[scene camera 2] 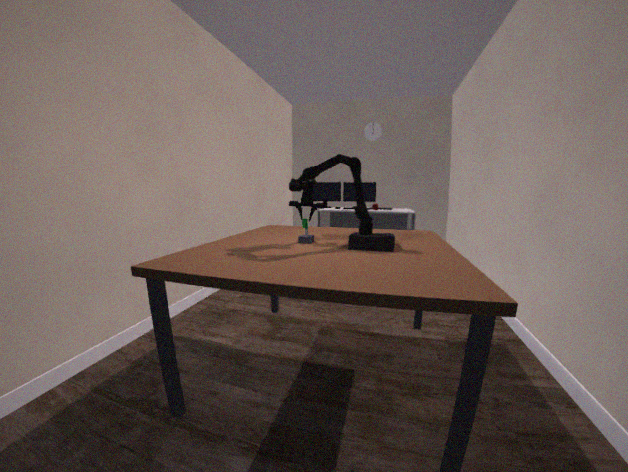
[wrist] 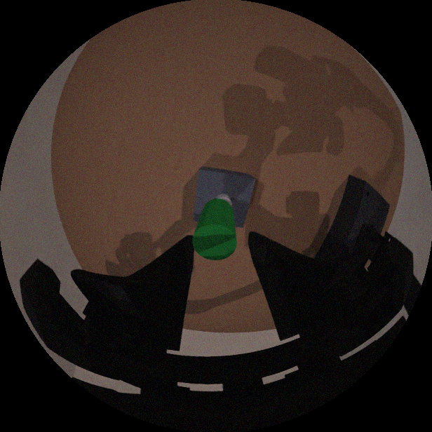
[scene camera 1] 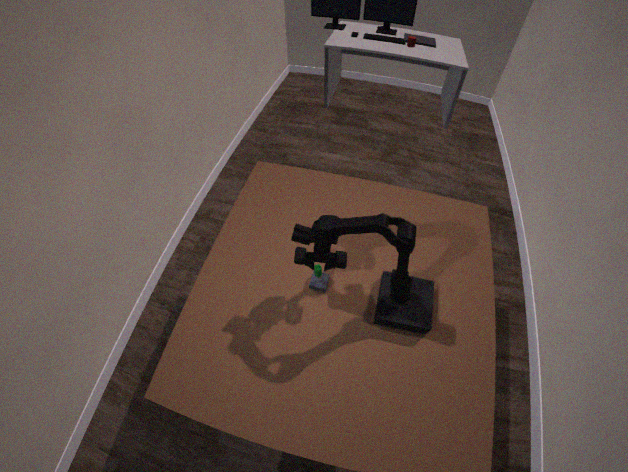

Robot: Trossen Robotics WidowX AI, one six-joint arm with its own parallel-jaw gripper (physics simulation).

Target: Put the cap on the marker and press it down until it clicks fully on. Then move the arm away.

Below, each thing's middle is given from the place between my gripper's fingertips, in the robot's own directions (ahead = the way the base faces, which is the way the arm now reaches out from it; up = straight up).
Right now the green cap (wrist: 214, 238) is 2 cm below my hand. Also, from my hand: blue-grey block (wrist: 211, 182) (10 cm below).
